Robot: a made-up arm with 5 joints.
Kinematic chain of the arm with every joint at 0, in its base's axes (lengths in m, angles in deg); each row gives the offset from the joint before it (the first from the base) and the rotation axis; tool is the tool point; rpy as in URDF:
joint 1: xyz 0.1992 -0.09 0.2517 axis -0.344 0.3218 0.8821
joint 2: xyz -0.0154 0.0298 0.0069 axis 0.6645 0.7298 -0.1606
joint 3: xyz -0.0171 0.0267 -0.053 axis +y
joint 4: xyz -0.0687 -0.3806 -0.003 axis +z
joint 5: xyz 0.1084 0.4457 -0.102 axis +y
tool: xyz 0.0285 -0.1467 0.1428 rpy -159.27 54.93 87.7
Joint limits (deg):
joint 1: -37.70..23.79
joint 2: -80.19..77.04
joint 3: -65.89..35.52
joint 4: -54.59..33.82
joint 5: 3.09..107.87
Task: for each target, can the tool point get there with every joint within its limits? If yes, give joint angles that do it. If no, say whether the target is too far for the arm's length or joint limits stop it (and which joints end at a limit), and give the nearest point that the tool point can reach.
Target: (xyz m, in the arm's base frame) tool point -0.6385 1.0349 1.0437
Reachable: no: too far | nearest point -0.0766 -0.0356 0.6236 | short by 1.280 m
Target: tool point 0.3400 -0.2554 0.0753
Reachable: yes | joints 5.28 51.71 -29.68 -30.94 34.88
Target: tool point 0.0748 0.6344 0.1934
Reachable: no: joint limits stop it (at a limit: joint 1, joint 2, joint 3, joint 5) | nearest point 0.1576 0.2521 0.0889 | short by 0.405 m
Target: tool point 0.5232 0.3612 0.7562
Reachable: no: joint limits stop it (at a limit: joint 1, joint 2, joint 5) | nearest point 0.3802 0.0356 0.6376 | short by 0.375 m
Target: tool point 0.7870 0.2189 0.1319
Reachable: no: joint limits stop it (at a limit: joint 1, joint 5) | nearest point 0.5207 -0.0864 0.2557 | short by 0.424 m
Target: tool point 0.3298 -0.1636 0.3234
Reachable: yes | joints -11.55 -25.14 -10.33 -9.24 30.81
